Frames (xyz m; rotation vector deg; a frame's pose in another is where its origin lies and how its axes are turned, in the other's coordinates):
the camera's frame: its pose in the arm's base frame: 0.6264 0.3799 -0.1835 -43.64 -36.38 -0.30
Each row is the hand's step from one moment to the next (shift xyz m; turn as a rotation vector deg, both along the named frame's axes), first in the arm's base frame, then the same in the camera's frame.
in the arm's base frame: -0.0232 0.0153 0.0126 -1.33 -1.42 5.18
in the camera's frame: -0.0088 -0.0021 0.0291 1.39 -4.66 2.63
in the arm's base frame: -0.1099 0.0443 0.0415 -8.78 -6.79 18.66
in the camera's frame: -0.0575 -0.0191 0.1100 1.40 -18.94 10.53
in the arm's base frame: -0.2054 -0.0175 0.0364 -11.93 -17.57 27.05
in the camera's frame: -0.1515 -0.0828 0.1183 1.00 -32.93 9.86
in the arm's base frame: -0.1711 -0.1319 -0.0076 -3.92 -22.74 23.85
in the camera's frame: -0.1722 -0.1306 0.0022 4.67 -32.85 0.49
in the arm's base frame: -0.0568 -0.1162 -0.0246 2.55 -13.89 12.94
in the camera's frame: -0.0848 -0.0823 -0.0580 6.00 -17.90 -3.23
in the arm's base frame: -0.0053 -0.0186 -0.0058 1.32 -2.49 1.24
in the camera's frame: -0.0115 -0.0111 -0.0123 1.20 -2.32 -1.63
